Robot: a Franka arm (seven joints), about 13 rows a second.
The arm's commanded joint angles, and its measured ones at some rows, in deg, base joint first. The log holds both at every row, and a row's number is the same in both.
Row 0, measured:
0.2 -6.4 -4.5 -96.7 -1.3 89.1 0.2
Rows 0 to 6, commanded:
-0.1 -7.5 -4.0 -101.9 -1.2 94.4 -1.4
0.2 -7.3 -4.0 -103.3 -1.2 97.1 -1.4
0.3 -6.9 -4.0 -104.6 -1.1 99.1 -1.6
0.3 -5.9 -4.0 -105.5 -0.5 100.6 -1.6
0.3 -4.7 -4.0 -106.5 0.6 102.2 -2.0
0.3 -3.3 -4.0 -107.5 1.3 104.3 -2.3
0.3 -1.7 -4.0 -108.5 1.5 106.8 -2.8
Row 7, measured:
0.6 -3.9 -4.0 -106.3 -0.2 102.8 -0.5
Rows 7 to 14, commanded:
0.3 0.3 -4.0 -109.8 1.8 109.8 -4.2
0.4 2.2 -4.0 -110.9 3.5 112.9 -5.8
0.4 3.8 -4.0 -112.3 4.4 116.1 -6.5
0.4 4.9 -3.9 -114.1 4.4 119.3 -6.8
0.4 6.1 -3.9 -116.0 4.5 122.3 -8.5
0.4 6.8 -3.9 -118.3 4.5 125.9 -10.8
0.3 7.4 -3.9 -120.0 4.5 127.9 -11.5
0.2 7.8 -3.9 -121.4 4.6 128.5 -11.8
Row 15, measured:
0.6 8.6 -4.0 -117.9 3.4 126.1 -9.2
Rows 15 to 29, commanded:
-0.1 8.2 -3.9 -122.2 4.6 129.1 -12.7
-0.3 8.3 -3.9 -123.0 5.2 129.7 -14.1
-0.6 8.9 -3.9 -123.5 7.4 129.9 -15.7
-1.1 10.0 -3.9 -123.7 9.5 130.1 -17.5
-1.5 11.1 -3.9 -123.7 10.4 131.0 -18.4
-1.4 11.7 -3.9 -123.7 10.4 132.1 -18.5
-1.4 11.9 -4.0 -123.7 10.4 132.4 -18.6
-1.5 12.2 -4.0 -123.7 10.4 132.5 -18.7
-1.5 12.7 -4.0 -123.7 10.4 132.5 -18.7
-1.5 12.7 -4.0 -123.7 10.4 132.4 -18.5
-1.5 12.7 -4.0 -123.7 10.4 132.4 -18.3
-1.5 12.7 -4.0 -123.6 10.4 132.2 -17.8
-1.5 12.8 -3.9 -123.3 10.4 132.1 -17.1
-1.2 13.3 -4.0 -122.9 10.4 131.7 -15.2
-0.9 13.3 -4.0 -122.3 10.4 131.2 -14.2
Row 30, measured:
-0.7 12.8 -4.3 -123.3 8.9 131.5 -15.6
